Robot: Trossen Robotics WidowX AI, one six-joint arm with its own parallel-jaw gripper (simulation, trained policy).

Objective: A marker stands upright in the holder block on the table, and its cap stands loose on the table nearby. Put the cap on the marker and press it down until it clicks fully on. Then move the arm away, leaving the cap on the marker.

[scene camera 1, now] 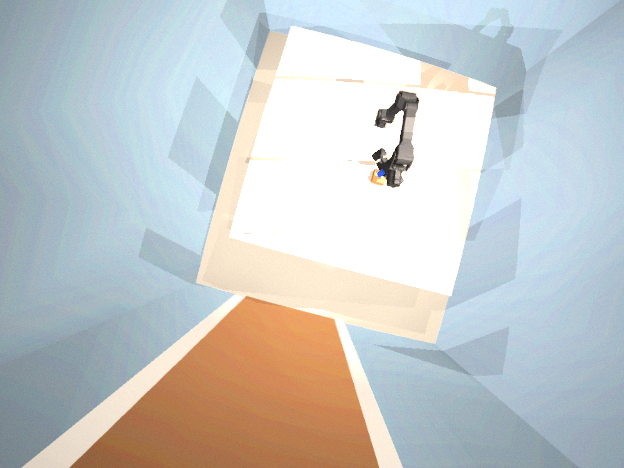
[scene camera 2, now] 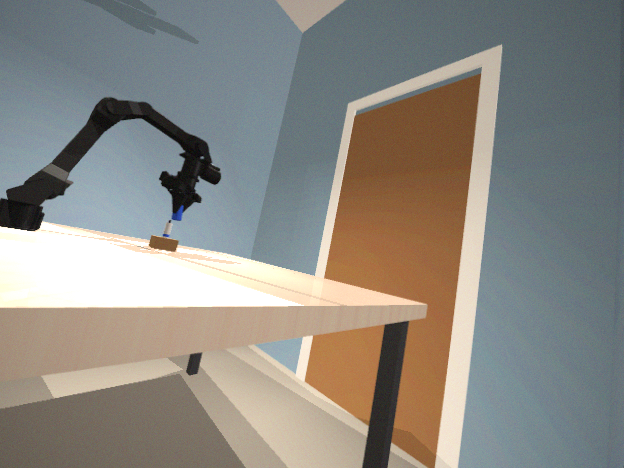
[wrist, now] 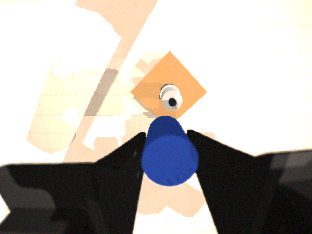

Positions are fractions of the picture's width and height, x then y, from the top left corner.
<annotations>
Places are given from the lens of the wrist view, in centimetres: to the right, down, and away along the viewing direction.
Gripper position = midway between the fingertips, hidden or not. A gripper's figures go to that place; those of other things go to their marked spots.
my gripper (wrist: 0.53,0.58): 1, 1, 11
blue cap (wrist: 0.54,0.68): 1, 2, 8
</annotations>
